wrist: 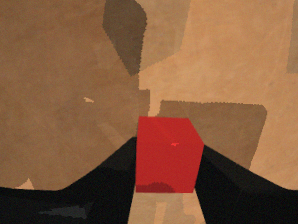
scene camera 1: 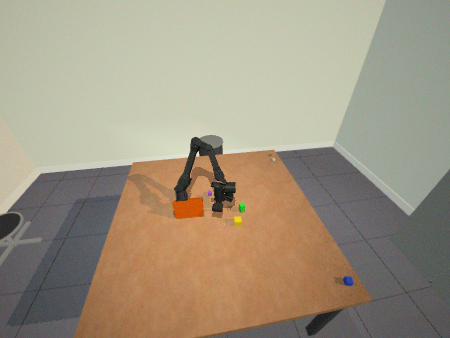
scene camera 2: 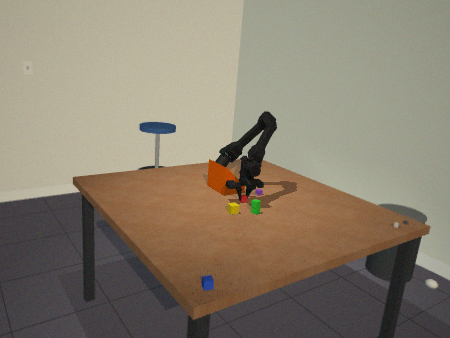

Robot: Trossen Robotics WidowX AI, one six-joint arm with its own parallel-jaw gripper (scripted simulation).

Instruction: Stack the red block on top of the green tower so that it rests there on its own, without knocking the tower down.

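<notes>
A red block (wrist: 169, 151) is visible, as is my gripper (wrist: 163, 144). Scene camera 1 does not show the red block, hidden by my gripper.
</notes>
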